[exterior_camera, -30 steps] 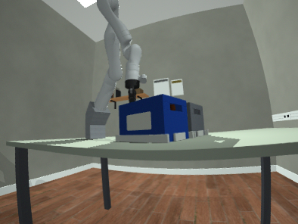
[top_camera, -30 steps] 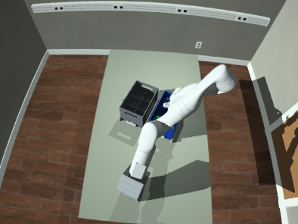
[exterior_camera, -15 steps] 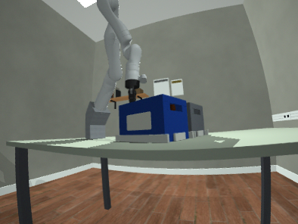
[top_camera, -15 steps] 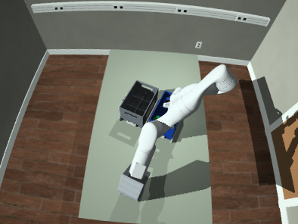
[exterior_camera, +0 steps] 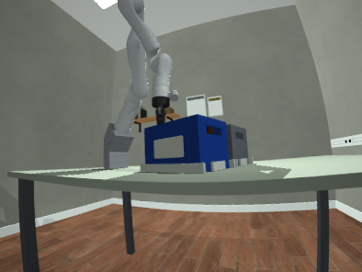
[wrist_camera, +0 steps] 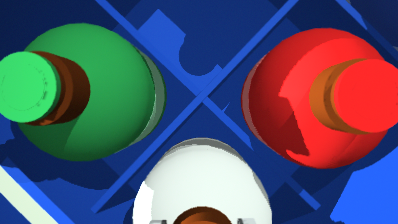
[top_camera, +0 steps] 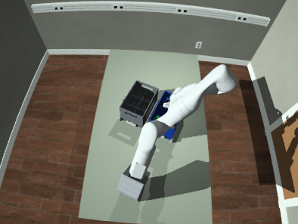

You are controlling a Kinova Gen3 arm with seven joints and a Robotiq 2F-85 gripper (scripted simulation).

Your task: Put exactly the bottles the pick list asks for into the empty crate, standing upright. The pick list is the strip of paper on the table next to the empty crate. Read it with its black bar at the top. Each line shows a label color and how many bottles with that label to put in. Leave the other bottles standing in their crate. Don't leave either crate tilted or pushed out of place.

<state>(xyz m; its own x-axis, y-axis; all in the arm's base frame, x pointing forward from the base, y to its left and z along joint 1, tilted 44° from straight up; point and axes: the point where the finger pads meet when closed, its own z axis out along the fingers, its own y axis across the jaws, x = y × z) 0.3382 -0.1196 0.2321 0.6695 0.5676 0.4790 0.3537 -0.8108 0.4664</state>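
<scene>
Now: the white bottle 7 cm below my hand. Also, from my hand: green-capped bottle: 9 cm to the left, 7 cm below, 3 cm ahead; red-capped bottle: 8 cm ahead, 7 cm below, 3 cm to the right; blue crate: 10 cm ahead, 7 cm below, 2 cm to the left.
</scene>
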